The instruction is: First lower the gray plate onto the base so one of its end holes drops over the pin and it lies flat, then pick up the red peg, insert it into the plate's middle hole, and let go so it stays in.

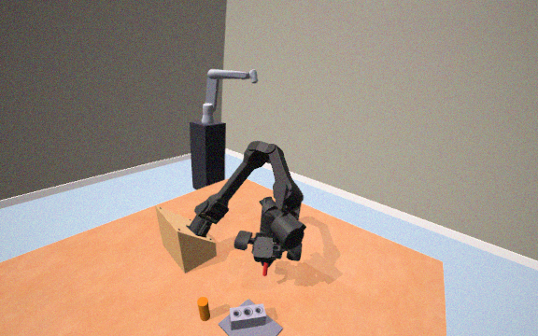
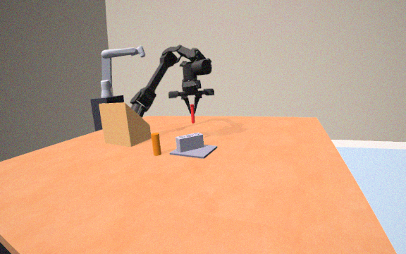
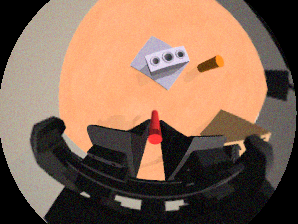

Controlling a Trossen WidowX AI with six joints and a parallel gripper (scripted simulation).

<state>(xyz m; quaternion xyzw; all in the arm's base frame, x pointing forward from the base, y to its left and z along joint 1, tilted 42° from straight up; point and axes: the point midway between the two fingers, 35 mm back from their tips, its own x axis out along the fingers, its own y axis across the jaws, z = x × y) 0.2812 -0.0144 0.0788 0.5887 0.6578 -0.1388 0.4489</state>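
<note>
Now: the gray plate 3 cm ahead of my gripper tip, 12 cm to the right of it and 7 cm below it. Round my gripper tip: gray base: 5 cm ahead, 11 cm to the right, 11 cm below; orange cylinder: 7 cm behind, 19 cm to the right, 8 cm below; red peg: right at my gripper tip.
</note>
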